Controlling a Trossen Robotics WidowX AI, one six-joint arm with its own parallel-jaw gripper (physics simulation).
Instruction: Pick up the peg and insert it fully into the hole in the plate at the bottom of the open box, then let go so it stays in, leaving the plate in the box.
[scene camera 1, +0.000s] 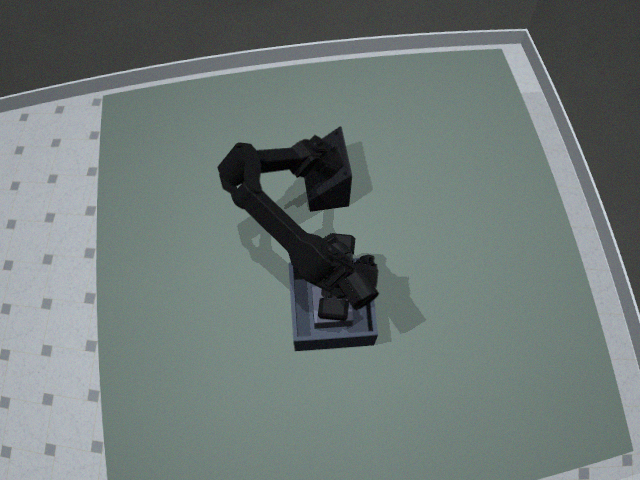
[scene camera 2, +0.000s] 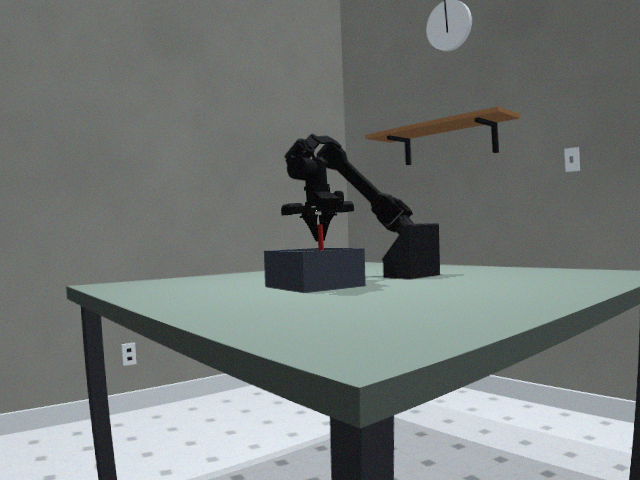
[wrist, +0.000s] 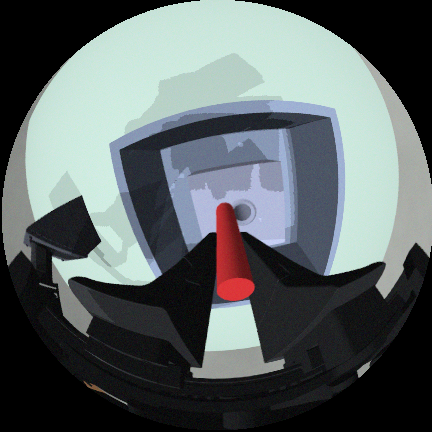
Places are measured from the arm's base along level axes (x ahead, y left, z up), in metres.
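Pixels of known places: gripper, between the fingertips: (scene camera 1: 336, 288) (scene camera 2: 320, 241) (wrist: 227, 238); arm's base, origin of its link: (scene camera 1: 331, 163) (scene camera 2: 411, 235) (wrist: 41, 246).
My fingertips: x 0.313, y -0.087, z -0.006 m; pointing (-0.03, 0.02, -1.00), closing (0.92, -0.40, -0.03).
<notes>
For each thing: its middle in the pictures, then the offset to it from my fingertips. Level surfaces: height alone.
- red peg, middle of its body: (wrist: 228, 235) (scene camera 2: 320, 239) dx +0.002, dy +0.004, dz +0.004 m
- open box, middle of its body: (wrist: 241, 209) (scene camera 1: 331, 304) (scene camera 2: 313, 268) dx +0.013, dy -0.013, dz -0.070 m
- light plate, middle of its body: (wrist: 239, 204) (scene camera 1: 332, 306) dx +0.013, dy -0.012, dz -0.085 m
- green table top, height of its surface: dz -0.119 m
My gripper (scene camera 2: 321, 238) (wrist: 227, 238) is shut on the red peg (scene camera 2: 320, 236) (wrist: 233, 255) and holds it roughly upright above the box. In scene camera 2 the peg's lower end is about level with the rim of the open box (scene camera 1: 334, 343) (scene camera 2: 333, 269) (wrist: 340, 185). The light plate (scene camera 1: 331, 324) (wrist: 215, 185) lies at the bottom of the box, partly under the arm in scene camera 1. Its round hole (wrist: 244, 212) shows in the wrist view, just right of the peg's lower end. The hole and the peg are hidden by the arm in scene camera 1.
The box walls stand around the plate and below the gripper. The arm's dark base block (scene camera 1: 329, 193) (scene camera 2: 413, 251) stands behind the box on the green table top (scene camera 1: 206, 361) (scene camera 2: 361, 335). A wooden shelf (scene camera 2: 444, 124) is on the wall beyond.
</notes>
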